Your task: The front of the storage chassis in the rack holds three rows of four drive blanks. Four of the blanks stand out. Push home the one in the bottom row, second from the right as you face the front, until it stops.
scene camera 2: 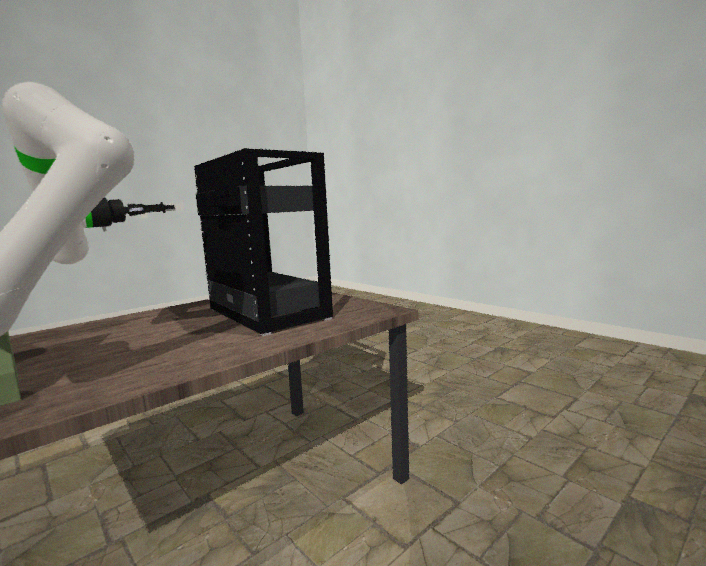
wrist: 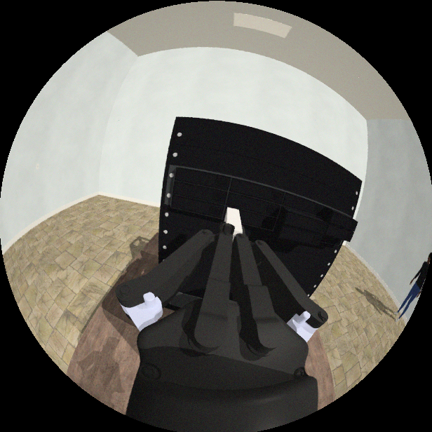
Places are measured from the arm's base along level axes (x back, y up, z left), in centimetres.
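Pixels of known places: gripper, fingertip midpoint: (scene camera 2: 183, 206).
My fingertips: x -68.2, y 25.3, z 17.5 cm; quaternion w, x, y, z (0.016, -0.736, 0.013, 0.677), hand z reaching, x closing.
Observation:
Behind a point stands the place of what it marks.
The storage chassis (scene camera 2: 219, 203) @[x -70.7, y 25.3, z -6.1 cm] (wrist: 197, 186) sits in the upper part of the black rack (scene camera 2: 321, 247) @[x -100.2, y 8.4, z -21.5 cm] (wrist: 164, 235). Its dark front shows thin seams between the blanks in the wrist view. Dark raised shapes stand out on its right half. The bottom-row blank second from the right is too dark to make out clearly. My gripper (scene camera 2: 172, 207) @[x -68.2, y 25.3, z 17.5 cm] (wrist: 230, 217) is shut and empty, with a pale piece at its tip. In scene camera 2 it points level at the rack's front, with a gap before it. In the wrist view the tip overlaps the chassis front left of its middle and hides part of it.
The rack stands on a wooden table (scene camera 2: 147, 359) @[x -41.4, y -18.9, z -10.0 cm]. A grey unit (scene camera 2: 231, 298) @[x -77.0, y -9.5, z 4.9 cm] sits at the bottom of the rack. Black panels cover the rack's front above and below the chassis. A green block (scene camera 2: 8, 377) @[x -10.8, y -12.8, z -14.1 cm] shows at the left edge. A person (wrist: 413, 290) stands far right.

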